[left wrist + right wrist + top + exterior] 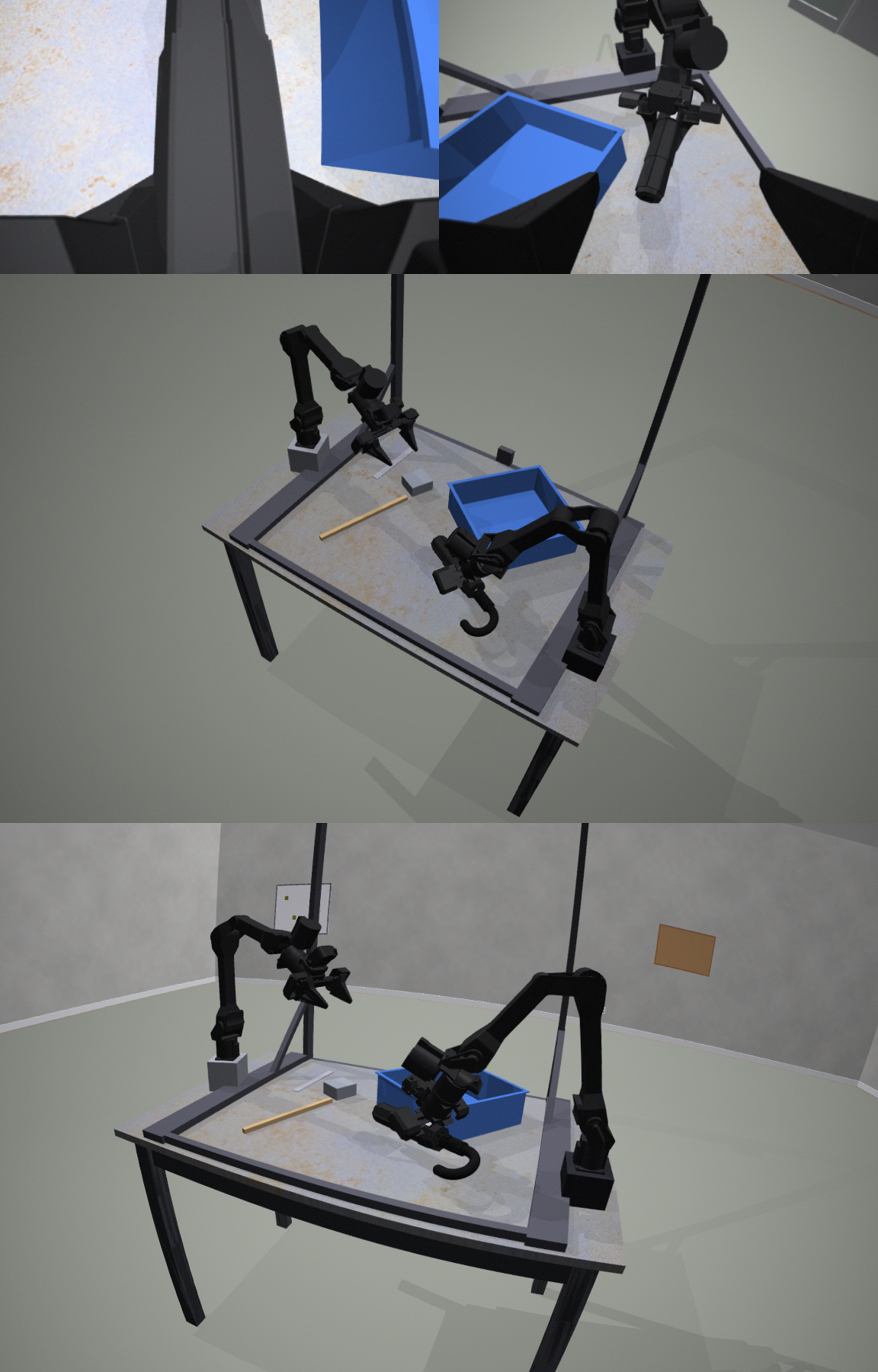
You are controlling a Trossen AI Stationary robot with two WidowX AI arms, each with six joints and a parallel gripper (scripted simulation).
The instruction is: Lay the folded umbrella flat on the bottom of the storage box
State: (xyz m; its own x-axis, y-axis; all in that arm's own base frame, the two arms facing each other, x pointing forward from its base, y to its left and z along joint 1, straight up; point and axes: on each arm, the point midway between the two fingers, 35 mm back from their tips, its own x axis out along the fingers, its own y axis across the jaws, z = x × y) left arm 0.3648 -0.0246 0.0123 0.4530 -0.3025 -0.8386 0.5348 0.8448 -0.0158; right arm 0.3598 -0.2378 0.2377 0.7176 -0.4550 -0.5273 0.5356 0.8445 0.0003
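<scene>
My left gripper is now 28 cm past the blue storage box, 5 cm to the left of it and 4 cm above it. Round my left hand: umbrella 3 cm ahead, 1 cm to the left, 1 cm below; then grey block 37 cm to the right, 22 cm behind, 7 cm below; then wooden stick 38 cm to the right, 8 cm below, 1 cm behind.
</scene>
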